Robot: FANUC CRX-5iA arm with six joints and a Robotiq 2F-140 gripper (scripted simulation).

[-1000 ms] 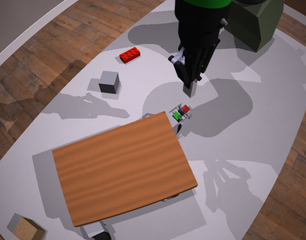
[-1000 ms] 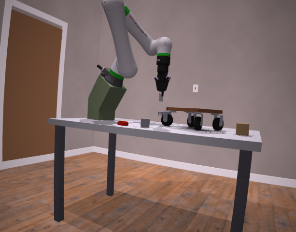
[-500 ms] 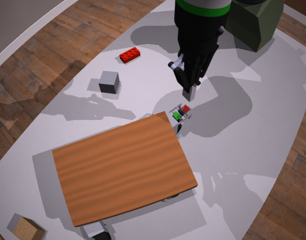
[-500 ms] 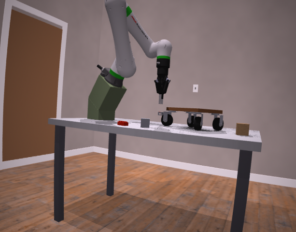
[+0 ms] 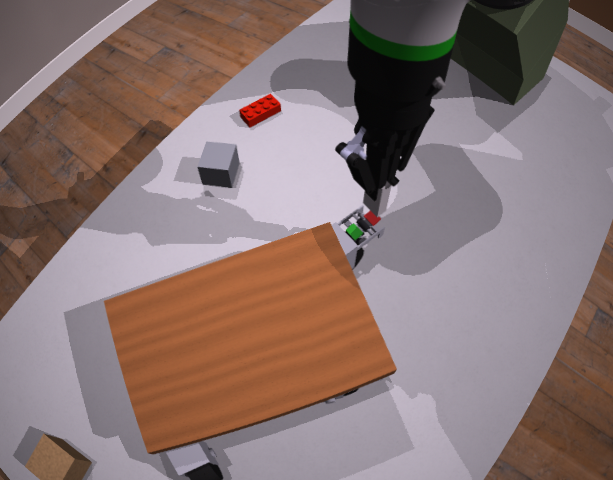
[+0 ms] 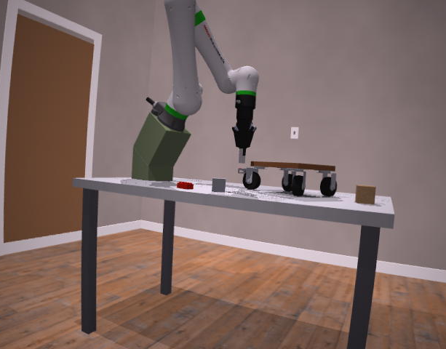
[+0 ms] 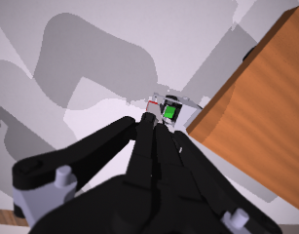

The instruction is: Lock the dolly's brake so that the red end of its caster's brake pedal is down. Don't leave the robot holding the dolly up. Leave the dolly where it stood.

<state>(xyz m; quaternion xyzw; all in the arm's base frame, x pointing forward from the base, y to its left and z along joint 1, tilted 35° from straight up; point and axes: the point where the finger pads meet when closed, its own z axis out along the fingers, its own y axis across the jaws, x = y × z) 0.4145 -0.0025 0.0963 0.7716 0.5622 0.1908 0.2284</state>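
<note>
Right now the brake pedal is 70 mm below my hand and 10 mm ahead of it. Round my hand: grey cube 260 mm to the right, 120 mm below; then red brick 270 mm to the right, 140 mm behind, 130 mm below; then tan cube 530 mm ahead, 190 mm to the right, 120 mm below.
</note>
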